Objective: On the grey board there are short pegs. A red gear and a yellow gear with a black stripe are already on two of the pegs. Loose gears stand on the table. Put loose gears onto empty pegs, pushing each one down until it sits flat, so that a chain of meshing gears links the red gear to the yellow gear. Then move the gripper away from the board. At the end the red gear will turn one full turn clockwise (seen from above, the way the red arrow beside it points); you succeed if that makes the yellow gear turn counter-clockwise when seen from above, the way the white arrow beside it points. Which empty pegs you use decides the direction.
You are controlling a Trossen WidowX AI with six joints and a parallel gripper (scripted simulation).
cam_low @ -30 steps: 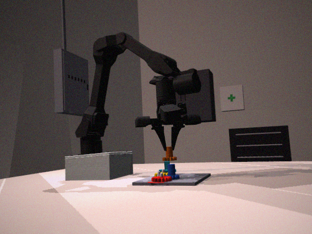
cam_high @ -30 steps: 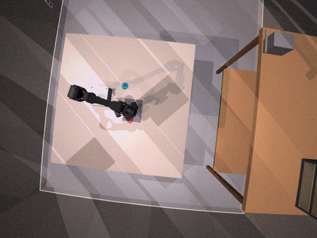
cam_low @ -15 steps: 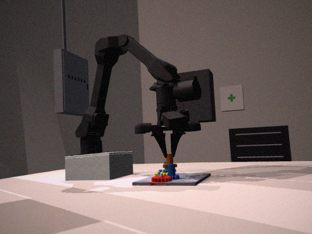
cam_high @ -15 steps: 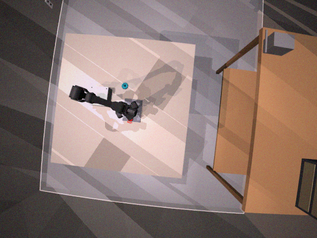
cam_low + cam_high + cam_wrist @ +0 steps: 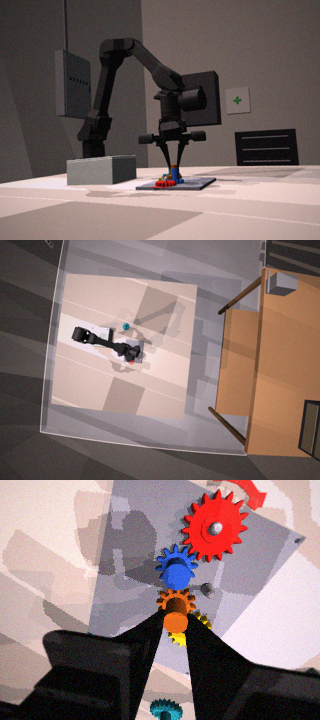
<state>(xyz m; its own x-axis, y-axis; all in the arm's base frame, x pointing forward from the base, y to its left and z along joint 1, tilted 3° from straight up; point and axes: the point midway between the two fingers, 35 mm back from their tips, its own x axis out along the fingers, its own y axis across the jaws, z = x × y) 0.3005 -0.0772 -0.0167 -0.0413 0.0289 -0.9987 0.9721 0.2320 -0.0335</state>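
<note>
Right now my gripper tip is 1 cm above the orange gear. Also, from my gripper tip: red gear (7 cm to the right, 3 cm below); blue gear (3 cm to the right, 2 cm below, 1 cm ahead); yellow gear (3 cm to the left, 3 cm below, 3 cm behind).
</note>
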